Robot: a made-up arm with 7 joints. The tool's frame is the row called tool.
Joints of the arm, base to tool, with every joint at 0 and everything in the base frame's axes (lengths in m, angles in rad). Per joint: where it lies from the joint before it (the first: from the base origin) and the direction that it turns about. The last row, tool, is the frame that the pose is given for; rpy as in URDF.
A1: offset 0 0 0.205 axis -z
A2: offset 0 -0.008 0.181 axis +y
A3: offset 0 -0.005 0.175 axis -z
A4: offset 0 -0.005 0.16 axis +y
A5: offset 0 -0.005 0.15 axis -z
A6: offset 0 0 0.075 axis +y
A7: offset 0 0 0.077 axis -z
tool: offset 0 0 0 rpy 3.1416 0 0
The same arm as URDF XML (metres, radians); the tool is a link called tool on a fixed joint. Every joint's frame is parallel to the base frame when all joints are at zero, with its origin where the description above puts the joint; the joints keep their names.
<robot name="arm">
<joint name="A1" type="continuous"><parent link="base_link"/><child link="link1"/><origin xyz="0 0 0.205"/><axis xyz="0 0 -1"/></joint>
<joint name="A2" type="continuous"><parent link="link1"/><child link="link2"/><origin xyz="0 -0.008 0.181"/><axis xyz="0 1 0"/></joint>
<joint name="A3" type="continuous"><parent link="link2"/><child link="link3"/><origin xyz="0 -0.005 0.175"/><axis xyz="0 0 -1"/></joint>
<joint name="A4" type="continuous"><parent link="link3"/><child link="link4"/><origin xyz="0 -0.005 0.16"/><axis xyz="0 1 0"/></joint>
<joint name="A5" type="continuous"><parent link="link4"/><child link="link5"/><origin xyz="0 -0.005 0.15"/><axis xyz="0 0 -1"/></joint>
<joint name="A6" type="continuous"><parent link="link5"/><child link="link6"/><origin xyz="0 0 0.075"/><axis xyz="0 1 0"/></joint>
<joint name="A7" type="continuous"><parent link="link6"/><child link="link7"/><origin xyz="0 0 0.077"/><axis xyz="0 0 -1"/></joint>
<joint name="tool_fixed" type="fixed"><parent link="link7"/><child link="tool"/><origin xyz="0 0 0" rpy="-3.1416 0 0"/></joint>
<link name="base_link"/>
<link name="link1"/>
<link name="link2"/>
<link name="link3"/>
<link name="link4"/>
<link name="link5"/>
<link name="link6"/>
<link name="link7"/>
<link name="tool"/>
</robot>

